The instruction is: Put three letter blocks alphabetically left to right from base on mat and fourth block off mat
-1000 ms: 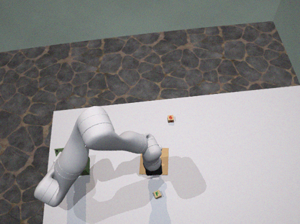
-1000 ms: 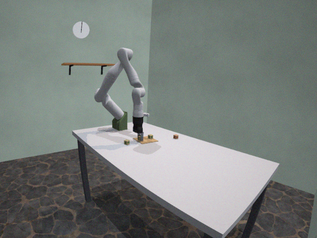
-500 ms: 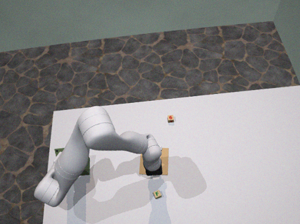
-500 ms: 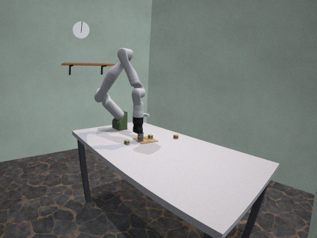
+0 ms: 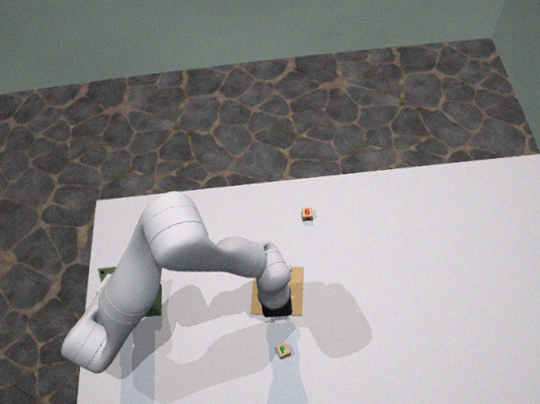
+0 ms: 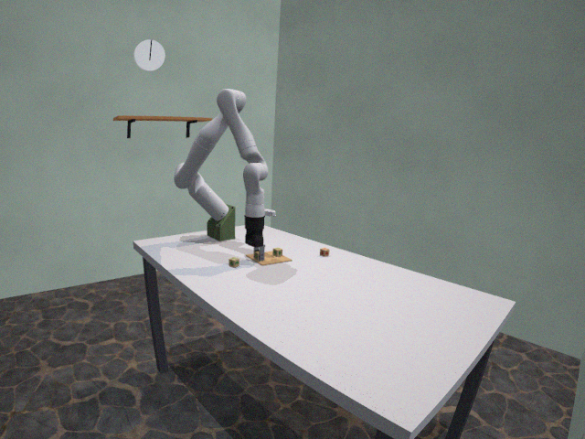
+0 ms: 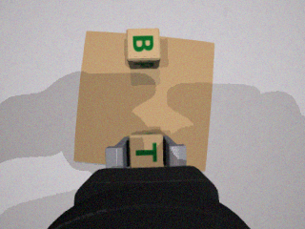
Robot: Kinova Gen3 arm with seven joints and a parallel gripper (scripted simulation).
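My gripper is now 50 mm to the right of the tan mat and 20 mm above it. The rest, counted from my hand: 6 block 70 mm ahead, 280 mm to the left, 10 mm below; B block 10 mm behind, 100 mm to the left; F block 20 mm ahead, 120 mm to the right, 10 mm below.
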